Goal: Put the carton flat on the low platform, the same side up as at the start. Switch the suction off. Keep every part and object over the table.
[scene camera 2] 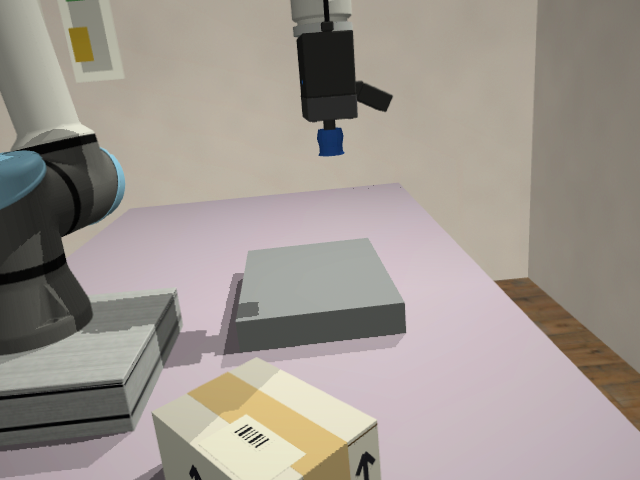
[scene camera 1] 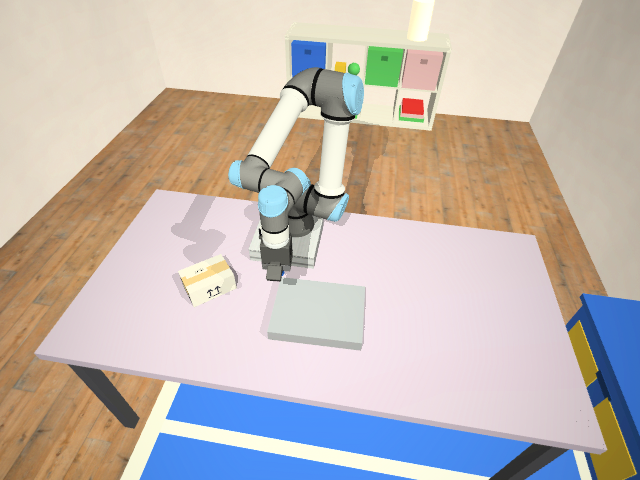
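Seen in the pictures: hand, tool point: point(scene camera 2: 331, 153); arm's base, link origin: point(scene camera 2: 33, 327) point(scene camera 1: 296, 224).
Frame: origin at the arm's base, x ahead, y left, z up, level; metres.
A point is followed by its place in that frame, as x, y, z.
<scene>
The cream carton point(scene camera 1: 207, 280) @(0.342, -0.283, 0.013) point(scene camera 2: 310, 413) @(0.353, -0.307, 0.013) with an orange tape band stands on the table, left of the platform in scene camera 1 and at the bottom of scene camera 2. Its label and tape face up, and the arrows on its sides point up. The low grey platform point(scene camera 1: 319, 312) @(0.420, 0.132, -0.021) point(scene camera 2: 317, 281) @(0.402, 0.085, -0.021) lies flat on the table and bears nothing. My suction gripper point(scene camera 2: 330, 153) hangs in the air with its blue cup pointing down, apart from the carton, and holds nothing. In scene camera 1 the cup is mostly hidden behind the dark tool parts.
The arm's base stands on a grey block point(scene camera 1: 305, 255) @(0.171, 0.057, -0.002) point(scene camera 2: 87, 361) @(0.106, -0.122, -0.001) behind the platform. The pink table point(scene camera 1: 439, 320) @(0.381, 0.568, -0.069) point(scene camera 2: 454, 320) @(0.592, -0.020, -0.069) extends around them. A blue and yellow cabinet point(scene camera 1: 615, 335) stands beyond the table's right edge, and a shelf unit point(scene camera 1: 367, 37) stands by the back wall.
</scene>
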